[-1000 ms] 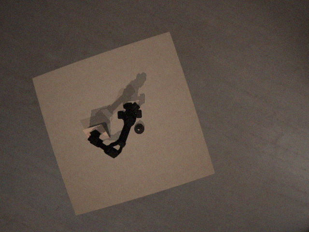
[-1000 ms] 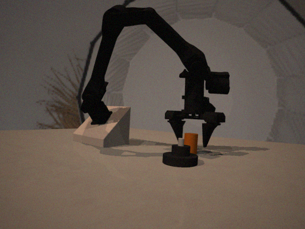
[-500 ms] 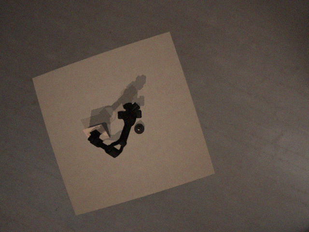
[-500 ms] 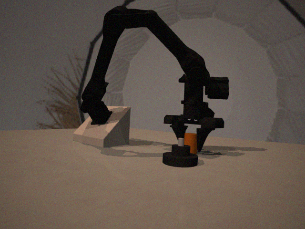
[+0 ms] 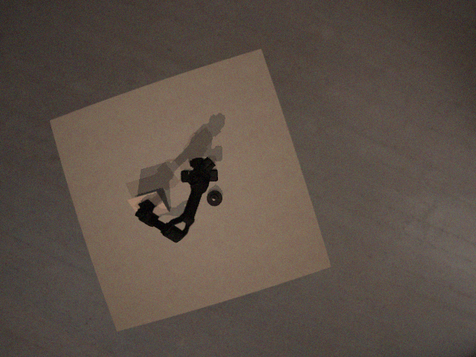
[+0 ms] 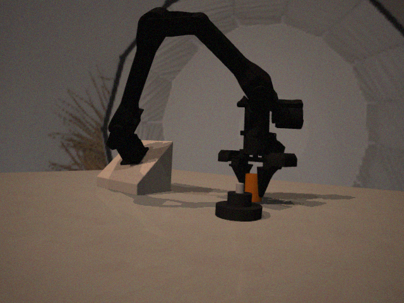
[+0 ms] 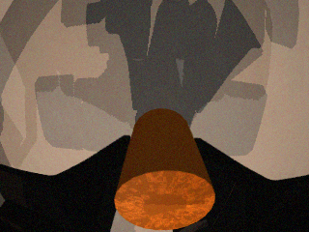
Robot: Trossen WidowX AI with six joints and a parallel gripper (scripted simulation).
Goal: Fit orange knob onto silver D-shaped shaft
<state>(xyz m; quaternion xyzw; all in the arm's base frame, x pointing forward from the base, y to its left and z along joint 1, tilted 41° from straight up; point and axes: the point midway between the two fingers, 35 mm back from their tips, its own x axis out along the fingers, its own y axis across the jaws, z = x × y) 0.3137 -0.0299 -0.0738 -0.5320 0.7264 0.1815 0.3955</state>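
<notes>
The black round pedestal lies 10 mm ahead of my gripper tip, 140 mm to the right of it and 10 mm above it. The rest, counted from my gripper tip: orange knob (30 mm above).
</notes>
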